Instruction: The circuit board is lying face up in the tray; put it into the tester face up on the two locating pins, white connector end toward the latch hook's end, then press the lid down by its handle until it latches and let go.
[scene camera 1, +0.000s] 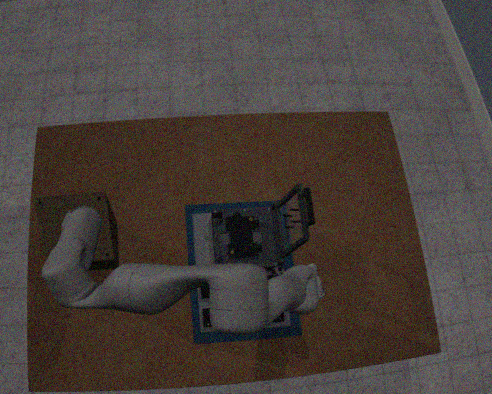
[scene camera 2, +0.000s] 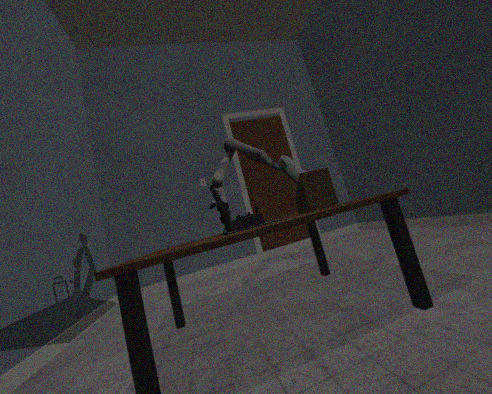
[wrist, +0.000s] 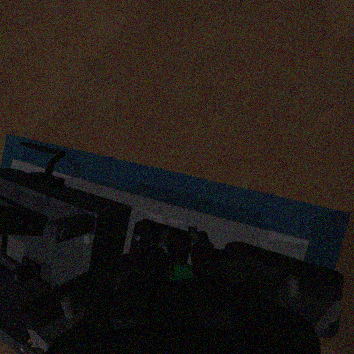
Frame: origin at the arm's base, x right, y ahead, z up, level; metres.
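Where they show: gripper, fingertip midpoint: (wrist: 180, 238); arm's base, origin of the base link: (scene camera 1: 84, 222) (scene camera 2: 307, 183).
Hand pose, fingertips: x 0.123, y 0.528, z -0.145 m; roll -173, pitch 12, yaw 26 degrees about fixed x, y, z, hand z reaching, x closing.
Note:
Each offset is from my fingertips to the top centre of the thing. Level surfaces: height alone.
The scene is very dark. In the wrist view my gripper (wrist: 180, 238) has its two dark fingers close together over a small green patch of the circuit board @[dx +0.029, dy -0.056, dz +0.001 m] (wrist: 180, 272), which lies low over the dark tray; the rest of the board is hidden. The fingers look shut on the board. The tester (scene camera 1: 244, 234) (scene camera 2: 244, 222) (wrist: 63, 246) stands on a blue-edged mat @[dz -0.025 m] (scene camera 1: 244, 337) (wrist: 211, 200), its lid @[dx -0.148, dy +0.014, dz +0.200 m] (scene camera 1: 299, 213) tipped up at the right with the handle (scene camera 1: 308, 205) on its outer end. In scene camera 1 the arm's wrist (scene camera 1: 295, 287) covers the tray and the gripper.
The brown table @[dz -0.026 m] (scene camera 1: 323, 164) (scene camera 2: 205, 244) carries the mat near its middle. The arm's base stands on a brown box (scene camera 1: 105, 234) (scene camera 2: 316, 189) at the table's left edge. A door is behind the table in scene camera 2.

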